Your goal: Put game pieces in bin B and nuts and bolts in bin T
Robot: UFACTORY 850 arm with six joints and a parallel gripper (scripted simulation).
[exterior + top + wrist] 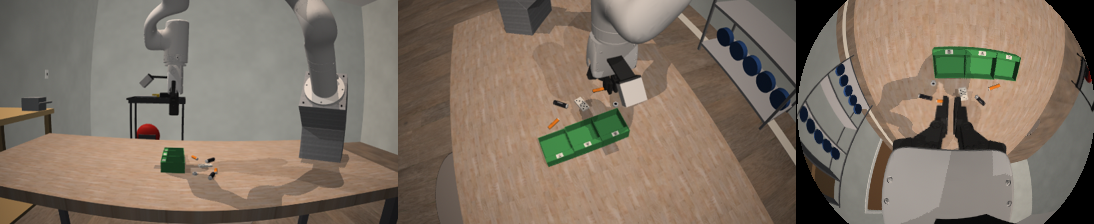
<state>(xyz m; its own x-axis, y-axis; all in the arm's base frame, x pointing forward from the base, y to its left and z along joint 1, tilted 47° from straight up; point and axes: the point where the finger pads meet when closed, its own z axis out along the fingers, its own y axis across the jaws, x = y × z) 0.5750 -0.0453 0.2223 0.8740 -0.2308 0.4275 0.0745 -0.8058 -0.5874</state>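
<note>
Now: the grey nut 210 mm below my hand, 80 mm behind it and 50 mm to the left of it. Round my hand: orange battery 210 mm below, 150 mm to the right, 60 mm behind; green three-compartment bin row 200 mm below, 80 mm to the right, 10 mm ahead; white domino 210 mm below, 110 mm behind, 50 mm to the right.
</note>
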